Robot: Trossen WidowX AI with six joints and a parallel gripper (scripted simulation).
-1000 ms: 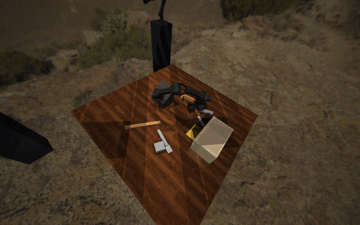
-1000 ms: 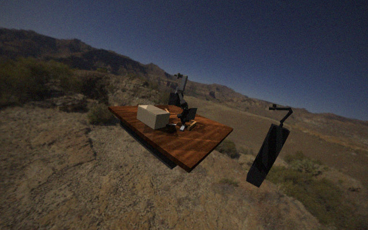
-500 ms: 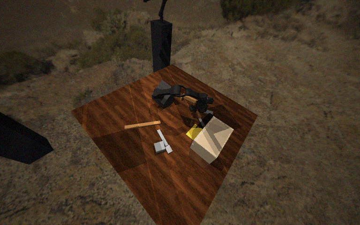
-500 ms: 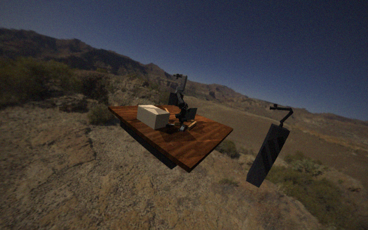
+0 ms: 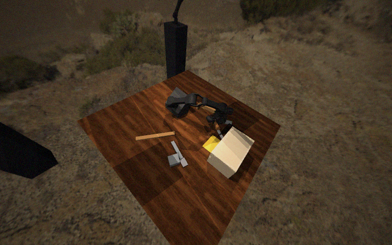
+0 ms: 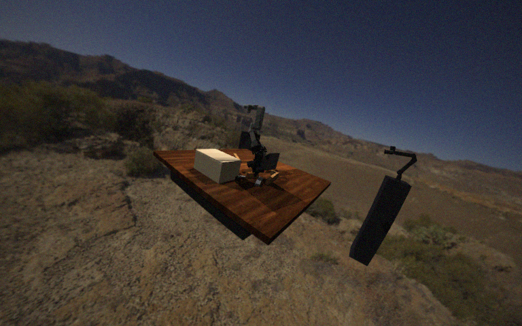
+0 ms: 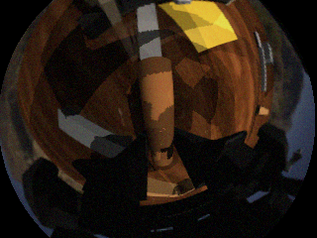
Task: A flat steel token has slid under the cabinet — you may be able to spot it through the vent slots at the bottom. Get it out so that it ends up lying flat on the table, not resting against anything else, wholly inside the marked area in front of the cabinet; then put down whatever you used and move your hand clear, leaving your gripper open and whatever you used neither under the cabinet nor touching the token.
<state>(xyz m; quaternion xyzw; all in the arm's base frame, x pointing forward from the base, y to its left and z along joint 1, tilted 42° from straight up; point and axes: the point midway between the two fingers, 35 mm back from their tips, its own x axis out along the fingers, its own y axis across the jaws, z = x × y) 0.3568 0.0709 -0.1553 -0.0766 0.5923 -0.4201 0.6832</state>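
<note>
Right now my gripper tip is 90 mm to the right of the grey bar and 40 mm short of it. Also, from my gripper tip: steel token (170 mm ahead, 160 mm to the right); then grey block (500 mm to the right, 10 mm behind, 10 mm above); then grey scraper (440 mm to the right, 10 mm behind).
</note>
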